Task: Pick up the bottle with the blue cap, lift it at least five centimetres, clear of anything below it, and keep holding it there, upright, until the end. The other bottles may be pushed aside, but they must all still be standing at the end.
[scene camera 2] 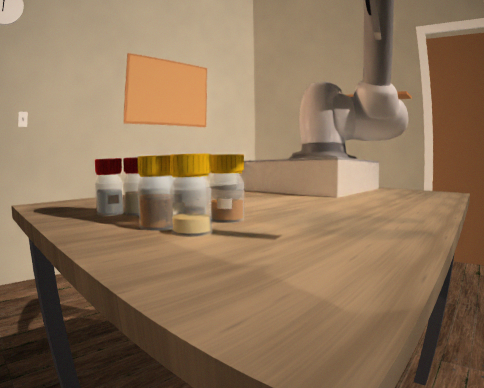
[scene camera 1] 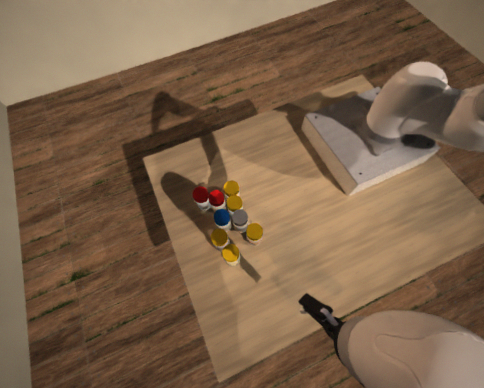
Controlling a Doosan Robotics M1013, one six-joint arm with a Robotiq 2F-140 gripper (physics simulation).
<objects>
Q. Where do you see a yellow-capped bottle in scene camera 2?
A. At 227,186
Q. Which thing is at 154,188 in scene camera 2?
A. A yellow-capped bottle.
</objects>
